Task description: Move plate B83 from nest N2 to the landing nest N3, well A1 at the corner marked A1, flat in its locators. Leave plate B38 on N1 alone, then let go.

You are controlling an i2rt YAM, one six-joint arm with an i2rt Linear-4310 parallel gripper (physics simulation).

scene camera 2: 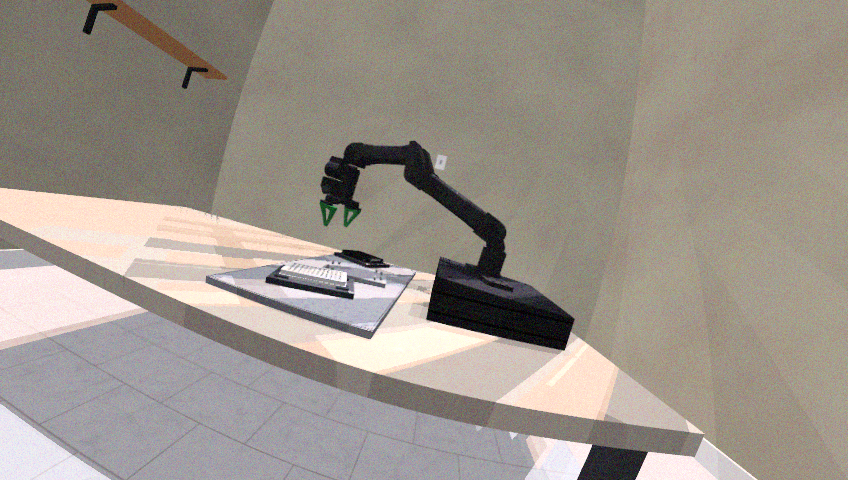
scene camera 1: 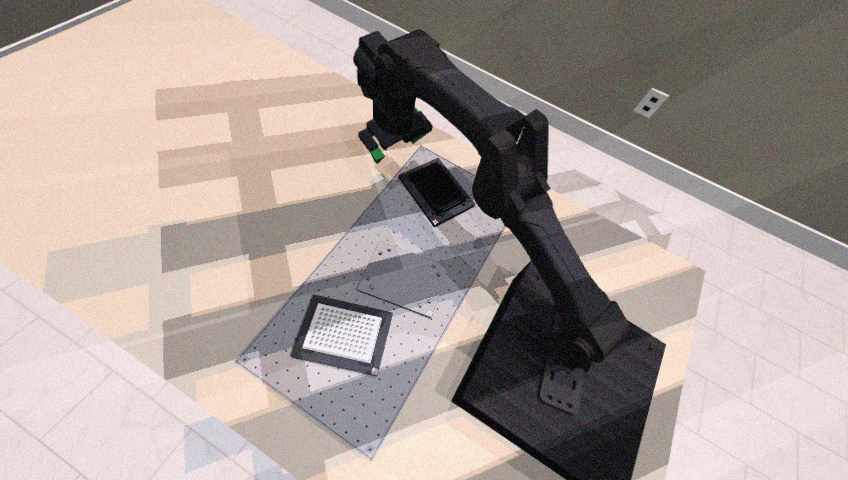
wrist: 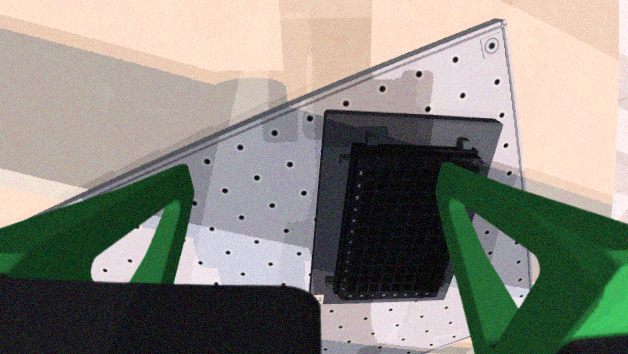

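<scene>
My gripper (scene camera 1: 397, 148) (scene camera 2: 336, 224) (wrist: 314, 177) is open and empty, high above the board's far end. In the wrist view its right finger overlaps the black plate and its left finger is over bare board. The black well plate (scene camera 1: 439, 185) (scene camera 2: 363, 257) (wrist: 395, 225) lies flat on a dark nest (scene camera 1: 455, 212) (wrist: 330, 200). A white well plate (scene camera 1: 342, 333) (scene camera 2: 313, 275) lies on another dark nest (scene camera 1: 385, 333). Between them is a pale, empty nest (scene camera 1: 404, 285) (scene camera 2: 373, 281) with locator pins and a corner tag. No plate number is legible.
All three nests stand on a perforated board (scene camera 1: 357, 404) (scene camera 2: 333, 309) (wrist: 250, 200) on the wooden table. The arm's black base block (scene camera 1: 511, 380) (scene camera 2: 493, 315) stands beside the board. A wall shelf (scene camera 2: 160, 38) hangs at the upper left in scene camera 2.
</scene>
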